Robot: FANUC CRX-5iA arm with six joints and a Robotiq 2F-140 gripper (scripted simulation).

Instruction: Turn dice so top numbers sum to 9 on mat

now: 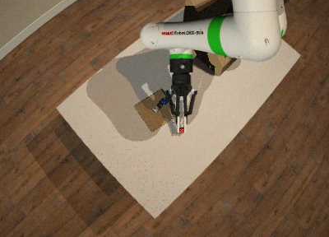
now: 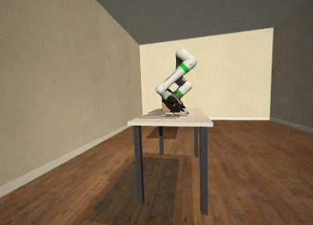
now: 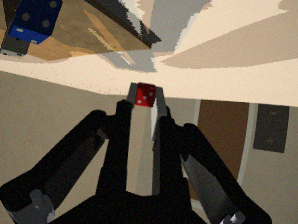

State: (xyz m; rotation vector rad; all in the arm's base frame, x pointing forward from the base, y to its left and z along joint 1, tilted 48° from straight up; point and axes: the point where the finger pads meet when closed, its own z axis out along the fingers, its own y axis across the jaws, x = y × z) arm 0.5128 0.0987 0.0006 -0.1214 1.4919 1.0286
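Now: hand 20 mm short of the red die, 10 mm to the right of it and 20 mm above it. The rest, counted from my hand: white die 130 mm to the right, 30 mm below; then mat 130 mm to the right, 40 mm below; then blue die 50 mm behind, 120 mm to the right, 30 mm below.
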